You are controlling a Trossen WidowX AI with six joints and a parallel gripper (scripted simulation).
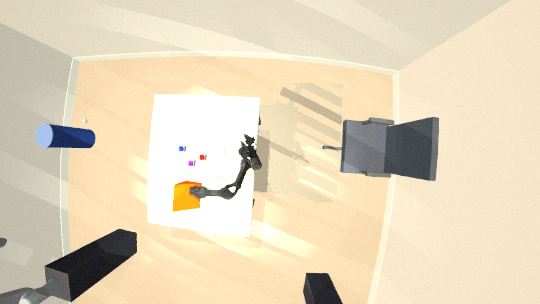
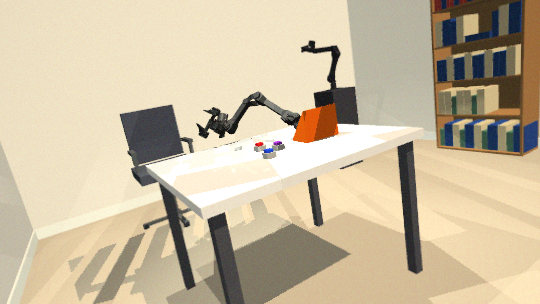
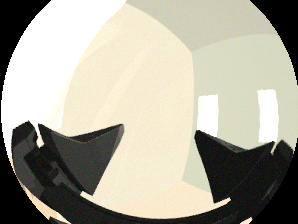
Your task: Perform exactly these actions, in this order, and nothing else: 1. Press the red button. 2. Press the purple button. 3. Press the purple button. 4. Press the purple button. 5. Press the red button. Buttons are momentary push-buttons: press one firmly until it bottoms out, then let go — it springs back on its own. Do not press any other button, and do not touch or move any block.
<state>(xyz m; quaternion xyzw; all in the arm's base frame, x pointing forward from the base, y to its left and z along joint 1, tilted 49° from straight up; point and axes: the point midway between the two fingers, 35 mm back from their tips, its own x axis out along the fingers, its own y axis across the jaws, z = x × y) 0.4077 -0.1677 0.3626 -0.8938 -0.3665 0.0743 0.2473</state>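
The red button is 170 mm behind my gripper tip, 330 mm to the left of it and 170 mm below it. Round my gripper tip: small grey object 120 mm behind, 180 mm to the left, 190 mm below; then purple button 230 mm behind, 420 mm to the left, 170 mm below; then blue button 120 mm behind, 510 mm to the left, 170 mm below.
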